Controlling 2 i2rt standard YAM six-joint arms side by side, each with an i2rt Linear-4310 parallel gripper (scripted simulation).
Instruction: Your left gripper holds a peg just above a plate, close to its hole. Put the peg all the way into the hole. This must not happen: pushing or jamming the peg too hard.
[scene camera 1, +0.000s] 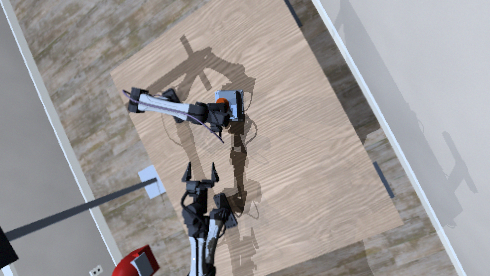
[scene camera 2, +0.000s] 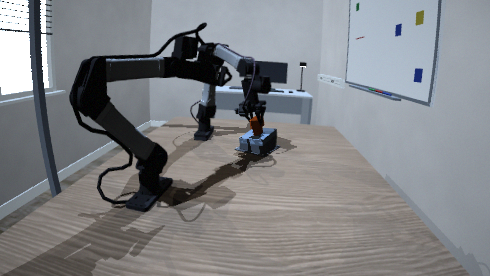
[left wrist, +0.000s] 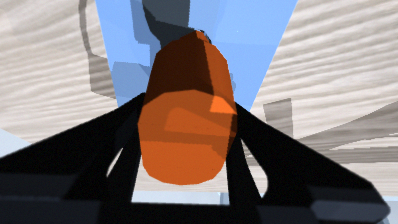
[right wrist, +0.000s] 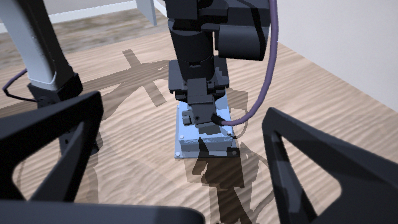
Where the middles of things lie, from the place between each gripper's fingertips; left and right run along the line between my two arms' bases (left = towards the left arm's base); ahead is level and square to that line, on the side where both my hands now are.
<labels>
Now: left hand 10 mm short of the orange peg (left wrist: 188, 121), 10 mm to the right of it and 20 mm above it. Also, from my left hand: blue plate (left wrist: 248, 42) (10 mm ahead, 10 mm to the left, 70 mm below).
My right gripper (scene camera 2: 220, 75) is now 230 mm above the orange peg, 220 mm to the right of it and 130 mm short of it. From my right hand the other things lie so: blue plate: 280 mm below, 220 mm to the left, 140 mm ahead.
</labels>
